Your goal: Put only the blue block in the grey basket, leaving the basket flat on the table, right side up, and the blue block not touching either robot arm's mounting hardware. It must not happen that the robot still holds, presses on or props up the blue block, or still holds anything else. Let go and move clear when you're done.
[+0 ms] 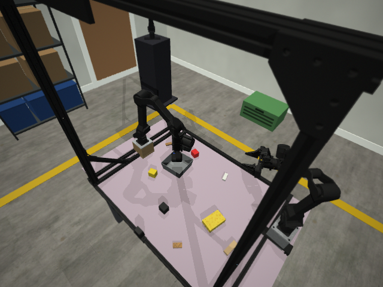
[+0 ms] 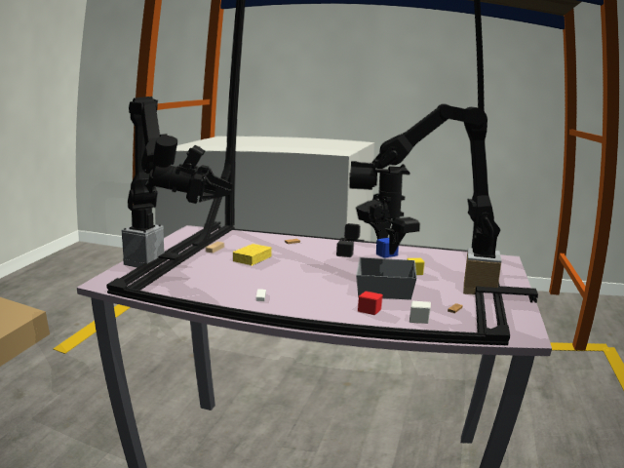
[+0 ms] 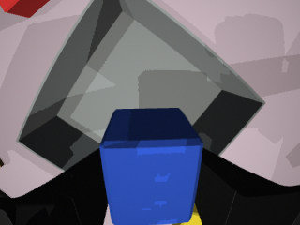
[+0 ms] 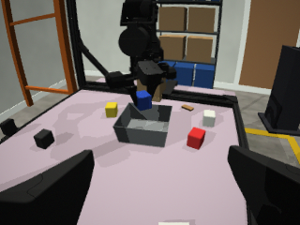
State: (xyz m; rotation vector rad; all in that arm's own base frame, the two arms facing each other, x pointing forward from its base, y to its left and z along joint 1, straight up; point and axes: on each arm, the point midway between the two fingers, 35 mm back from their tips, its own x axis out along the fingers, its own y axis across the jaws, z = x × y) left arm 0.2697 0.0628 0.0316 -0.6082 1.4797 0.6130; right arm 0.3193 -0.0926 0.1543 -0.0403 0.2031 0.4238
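Right now my left hand is 12 cm above the grey basket and 1 cm short of it. Also, from my left hand: blue block 2 cm below; then yellow block 14 cm behind, 11 cm below, 8 cm to the left; then red block 16 cm ahead, 11 cm below, 3 cm to the right.
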